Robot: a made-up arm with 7 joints.
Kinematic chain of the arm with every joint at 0, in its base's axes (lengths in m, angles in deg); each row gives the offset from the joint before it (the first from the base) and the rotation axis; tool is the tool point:
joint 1: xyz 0 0 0.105 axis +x
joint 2: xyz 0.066 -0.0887 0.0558 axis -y
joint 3: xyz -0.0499 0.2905 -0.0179 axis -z
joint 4: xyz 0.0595 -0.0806 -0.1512 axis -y
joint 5: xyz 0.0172 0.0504 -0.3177 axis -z
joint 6: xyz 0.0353 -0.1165 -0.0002 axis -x
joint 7: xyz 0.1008 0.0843 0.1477 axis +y
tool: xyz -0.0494 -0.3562 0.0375
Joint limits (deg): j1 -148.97..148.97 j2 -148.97..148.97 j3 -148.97..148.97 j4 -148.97..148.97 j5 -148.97..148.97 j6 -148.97..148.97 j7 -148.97..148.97
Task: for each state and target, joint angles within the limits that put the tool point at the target. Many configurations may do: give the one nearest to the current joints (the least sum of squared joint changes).
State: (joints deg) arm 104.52 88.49 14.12 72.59 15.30 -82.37 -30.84
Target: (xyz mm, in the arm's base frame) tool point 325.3 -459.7 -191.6
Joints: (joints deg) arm 87.58 81.64 14.27 83.15 9.59 -71.58 -32.96
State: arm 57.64 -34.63 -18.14 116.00 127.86 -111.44 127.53
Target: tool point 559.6 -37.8 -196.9
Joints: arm 34.68 -21.23 22.09 114.89 114.82 -115.21 126.36
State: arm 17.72 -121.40 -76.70 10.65 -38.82 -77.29 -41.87
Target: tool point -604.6 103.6 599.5
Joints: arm 17.47 -145.99 -66.20 -10.36 -23.38 -61.81 -44.01
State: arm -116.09 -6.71 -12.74 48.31 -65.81 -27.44 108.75
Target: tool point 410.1 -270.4 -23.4
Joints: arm -117.09 -37.37 -7.34 39.49 -64.56 3.80 104.86
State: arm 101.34 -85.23 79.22 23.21 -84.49 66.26 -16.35
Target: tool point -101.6 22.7 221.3
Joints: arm 83.91 -72.80 78.59 17.48 -81.45 79.67 -19.83
